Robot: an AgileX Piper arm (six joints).
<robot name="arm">
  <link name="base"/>
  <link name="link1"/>
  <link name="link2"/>
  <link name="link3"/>
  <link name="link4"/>
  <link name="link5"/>
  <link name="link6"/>
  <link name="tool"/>
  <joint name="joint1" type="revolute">
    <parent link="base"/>
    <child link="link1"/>
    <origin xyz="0 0 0.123" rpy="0 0 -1.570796"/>
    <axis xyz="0 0 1"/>
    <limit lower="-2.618" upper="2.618"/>
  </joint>
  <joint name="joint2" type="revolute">
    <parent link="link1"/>
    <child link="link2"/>
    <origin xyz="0 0 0" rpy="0 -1.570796 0"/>
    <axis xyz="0 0 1"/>
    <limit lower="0" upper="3.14"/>
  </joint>
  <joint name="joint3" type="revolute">
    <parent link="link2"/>
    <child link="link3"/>
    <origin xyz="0.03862 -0.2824 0" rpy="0 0 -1.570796"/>
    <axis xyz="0 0 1"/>
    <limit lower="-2.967" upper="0"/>
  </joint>
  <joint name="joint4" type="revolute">
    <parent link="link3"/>
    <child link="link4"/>
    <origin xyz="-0.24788 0.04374 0" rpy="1.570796 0 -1.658"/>
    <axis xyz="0 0 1"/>
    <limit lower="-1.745" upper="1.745"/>
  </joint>
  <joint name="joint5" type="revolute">
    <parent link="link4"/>
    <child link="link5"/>
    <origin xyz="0 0 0" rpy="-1.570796 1.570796 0"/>
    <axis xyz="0 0 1"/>
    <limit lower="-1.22" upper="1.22"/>
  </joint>
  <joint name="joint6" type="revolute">
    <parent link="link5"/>
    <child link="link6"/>
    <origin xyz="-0.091 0 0" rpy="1.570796 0 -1.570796"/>
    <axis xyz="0 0 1"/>
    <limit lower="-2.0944" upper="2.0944"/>
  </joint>
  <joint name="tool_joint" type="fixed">
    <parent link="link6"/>
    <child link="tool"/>
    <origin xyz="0 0 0" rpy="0 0 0"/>
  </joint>
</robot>
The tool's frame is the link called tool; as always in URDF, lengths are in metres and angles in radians.
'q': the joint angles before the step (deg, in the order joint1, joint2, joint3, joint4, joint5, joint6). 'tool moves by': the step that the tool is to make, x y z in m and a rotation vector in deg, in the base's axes. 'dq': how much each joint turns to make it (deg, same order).
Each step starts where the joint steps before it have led.
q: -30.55, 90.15, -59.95, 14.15, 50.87, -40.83
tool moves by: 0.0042, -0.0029, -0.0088, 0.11, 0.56, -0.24
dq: 0.00, 1.75, 0.01, -0.06, -1.25, -0.01
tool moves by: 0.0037, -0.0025, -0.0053, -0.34, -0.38, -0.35
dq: 0.00, 1.11, -0.01, 0.11, -1.64, -0.06
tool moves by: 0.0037, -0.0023, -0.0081, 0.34, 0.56, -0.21
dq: -0.01, 1.65, -0.10, 0.15, -0.90, -0.07
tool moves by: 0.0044, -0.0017, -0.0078, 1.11, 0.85, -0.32
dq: 0.02, 1.87, -0.53, 0.61, -0.05, 0.02
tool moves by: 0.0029, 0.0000, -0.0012, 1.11, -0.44, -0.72
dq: -0.01, 0.61, -0.42, 1.38, 0.00, 0.00
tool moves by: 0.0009, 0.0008, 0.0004, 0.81, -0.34, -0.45
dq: 0.00, 0.06, -0.12, 0.99, 0.19, -0.02
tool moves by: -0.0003, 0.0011, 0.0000, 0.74, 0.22, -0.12
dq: 0.01, 0.00, 0.00, 0.50, 0.59, 0.02
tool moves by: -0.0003, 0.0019, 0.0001, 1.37, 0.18, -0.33
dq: -0.01, -0.01, 0.02, 1.10, 0.89, -0.01
